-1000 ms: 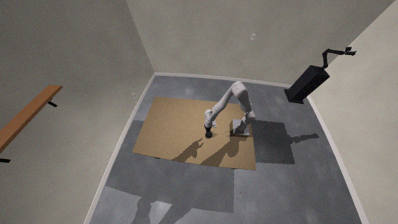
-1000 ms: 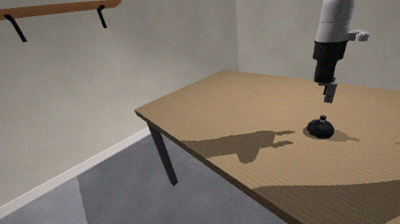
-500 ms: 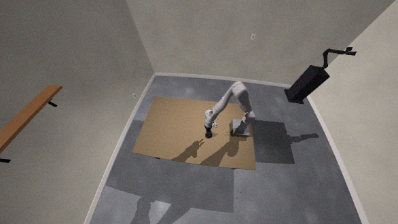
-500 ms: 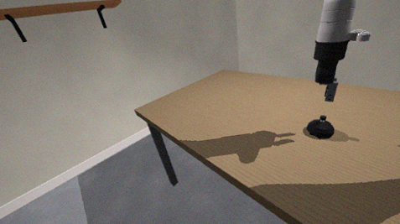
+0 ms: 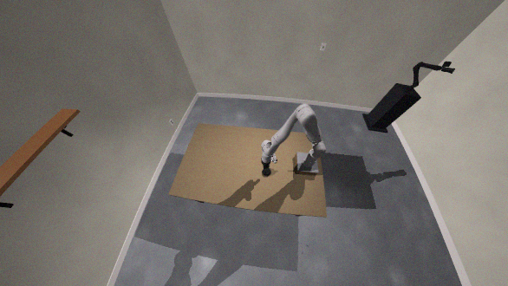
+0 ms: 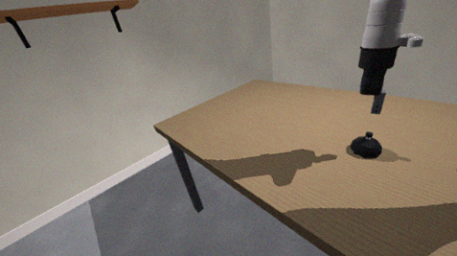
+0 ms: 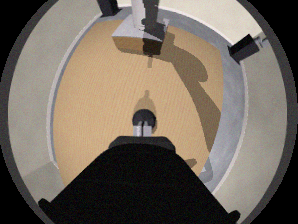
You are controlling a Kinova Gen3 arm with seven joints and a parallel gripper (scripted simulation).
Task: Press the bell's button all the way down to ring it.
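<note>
The bell button lies 10 cm below my hand. From my hand the other things lie so: black dome bell 11 cm below.
</note>
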